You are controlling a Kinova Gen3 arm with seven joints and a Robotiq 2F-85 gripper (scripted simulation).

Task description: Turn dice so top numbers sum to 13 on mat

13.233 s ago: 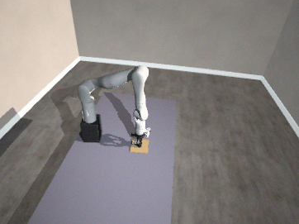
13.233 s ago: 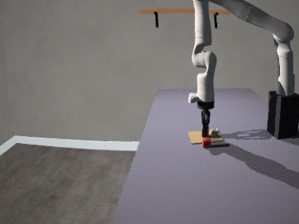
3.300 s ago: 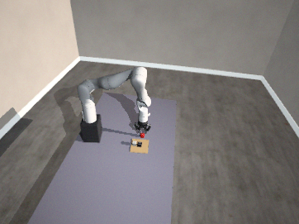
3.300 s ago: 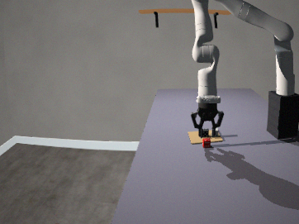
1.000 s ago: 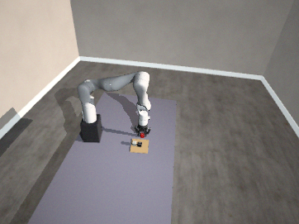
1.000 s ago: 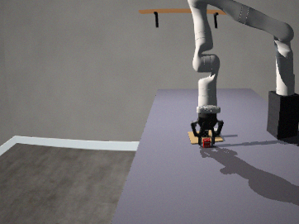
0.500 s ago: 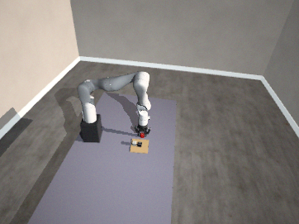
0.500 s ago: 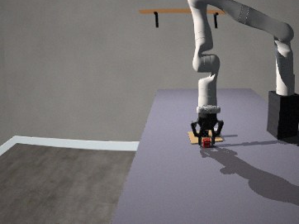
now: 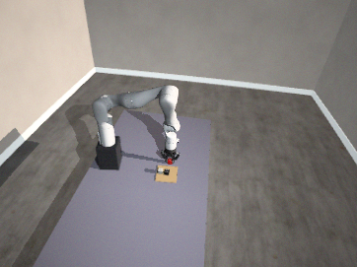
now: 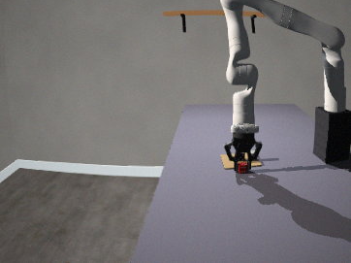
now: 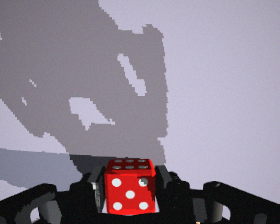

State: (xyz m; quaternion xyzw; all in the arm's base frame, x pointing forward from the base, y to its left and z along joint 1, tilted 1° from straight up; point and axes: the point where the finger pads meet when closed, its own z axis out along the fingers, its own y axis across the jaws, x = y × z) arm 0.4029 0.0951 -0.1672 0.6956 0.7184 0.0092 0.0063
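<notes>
My gripper is now 110 mm to the left of the black die. Also, from my hand: tan mat (110 mm to the right, 20 mm below); then red die (right at my hand); then white die (110 mm to the right, 40 mm behind).
</notes>
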